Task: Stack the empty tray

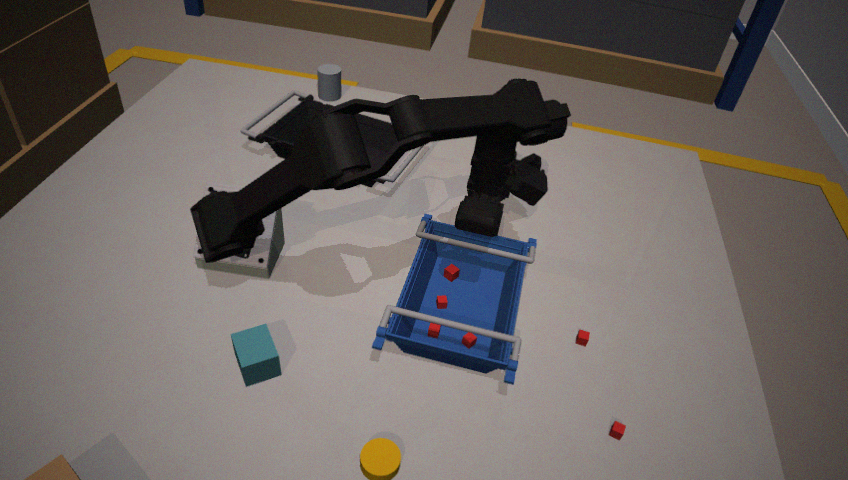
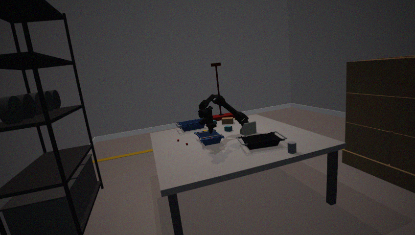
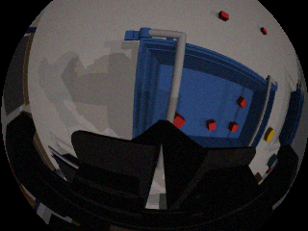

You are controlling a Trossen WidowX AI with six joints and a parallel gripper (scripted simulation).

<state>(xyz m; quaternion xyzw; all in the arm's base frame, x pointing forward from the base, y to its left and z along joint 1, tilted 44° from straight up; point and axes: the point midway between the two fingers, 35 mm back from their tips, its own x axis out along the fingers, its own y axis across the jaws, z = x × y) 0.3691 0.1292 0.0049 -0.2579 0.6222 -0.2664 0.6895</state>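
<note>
The black tray lies 310 mm behind my gripper tip, 250 mm to the left of it and 40 mm below it. Round my gripper tip: grey cylinder 490 mm to the left, 410 mm behind, 50 mm below.
</note>
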